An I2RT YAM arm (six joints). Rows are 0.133 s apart.
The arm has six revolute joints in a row. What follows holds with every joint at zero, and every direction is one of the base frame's.
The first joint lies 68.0 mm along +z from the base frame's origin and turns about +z.
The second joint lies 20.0 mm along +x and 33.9 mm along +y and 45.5 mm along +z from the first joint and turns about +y.
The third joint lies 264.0 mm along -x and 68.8 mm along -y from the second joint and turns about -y.
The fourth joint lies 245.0 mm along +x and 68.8 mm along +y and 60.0 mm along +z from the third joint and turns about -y.
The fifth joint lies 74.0 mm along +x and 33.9 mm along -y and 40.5 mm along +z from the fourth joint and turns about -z.
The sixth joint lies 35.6 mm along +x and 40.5 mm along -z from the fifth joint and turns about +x.
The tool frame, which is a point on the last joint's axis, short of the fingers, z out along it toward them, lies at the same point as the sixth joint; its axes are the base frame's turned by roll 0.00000, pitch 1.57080 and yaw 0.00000 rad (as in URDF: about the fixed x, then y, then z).
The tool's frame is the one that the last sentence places.
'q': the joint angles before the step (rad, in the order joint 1, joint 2, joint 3, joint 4, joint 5, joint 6). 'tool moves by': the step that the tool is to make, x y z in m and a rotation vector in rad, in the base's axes. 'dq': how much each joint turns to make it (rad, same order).
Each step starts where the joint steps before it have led.
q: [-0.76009, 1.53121, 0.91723, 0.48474, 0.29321, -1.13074]
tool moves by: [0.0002, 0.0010, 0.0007, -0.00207, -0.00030, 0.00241]
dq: [0.00248, -0.00302, -0.00082, -0.00017, 0.00024, -0.00133]
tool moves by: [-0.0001, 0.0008, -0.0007, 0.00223, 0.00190, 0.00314]
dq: [0.00128, -0.00179, -0.00333, -0.00139, -0.00189, 0.00008]
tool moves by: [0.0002, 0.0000, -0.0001, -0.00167, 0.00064, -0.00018]
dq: [0.00048, 0.00085, -0.00014, 0.00214, 0.00086, -0.00162]
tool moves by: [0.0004, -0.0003, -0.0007, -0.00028, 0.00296, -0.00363]
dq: [0.00059, 0.00298, 0.00050, 0.00103, 0.00448, -0.00174]
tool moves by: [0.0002, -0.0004, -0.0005, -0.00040, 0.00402, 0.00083]
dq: [-0.00053, 0.00218, 0.00072, -0.00022, -0.00095, -0.00335]
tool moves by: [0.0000, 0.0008, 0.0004, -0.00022, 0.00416, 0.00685]
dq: [0.00115, -0.00317, -0.00050, -0.00443, -0.00525, -0.00391]
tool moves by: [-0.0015, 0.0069, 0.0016, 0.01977, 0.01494, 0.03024]
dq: [0.00950, -0.02848, -0.00853, -0.04471, -0.02115, 0.00126]
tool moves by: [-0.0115, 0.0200, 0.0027, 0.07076, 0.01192, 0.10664]
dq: [0.01030, -0.09870, -0.04596, -0.11490, -0.10295, 0.02585]
